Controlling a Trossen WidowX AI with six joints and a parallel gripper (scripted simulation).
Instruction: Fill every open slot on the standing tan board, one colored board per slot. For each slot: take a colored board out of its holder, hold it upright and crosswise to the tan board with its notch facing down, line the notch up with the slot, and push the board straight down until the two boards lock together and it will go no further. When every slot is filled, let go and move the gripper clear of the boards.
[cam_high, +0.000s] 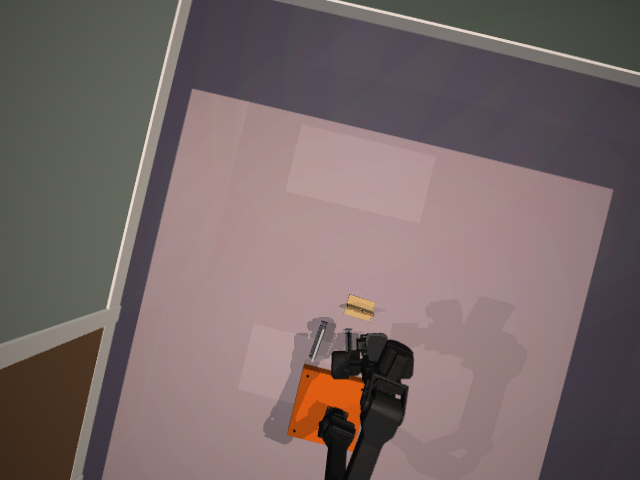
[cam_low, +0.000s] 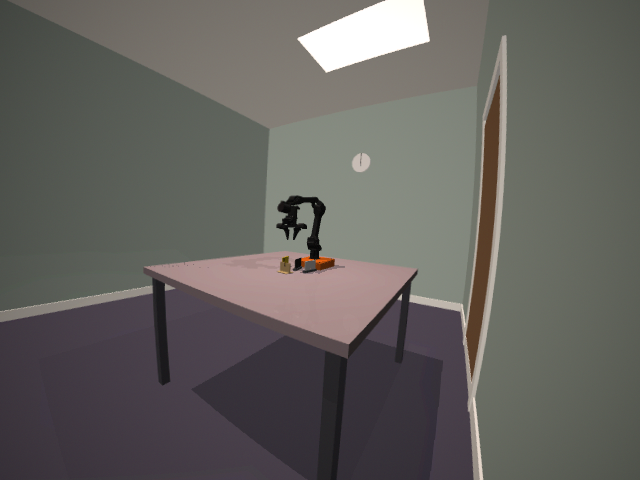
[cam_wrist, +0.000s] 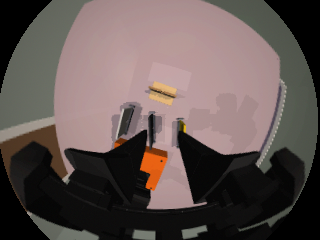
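My gripper tip is now 6 cm short of the tan board, 2 cm to the right of it and 17 cm above it. Also, from my gripper tip: yellow board 5 cm behind, 8 cm to the right, 16 cm below.
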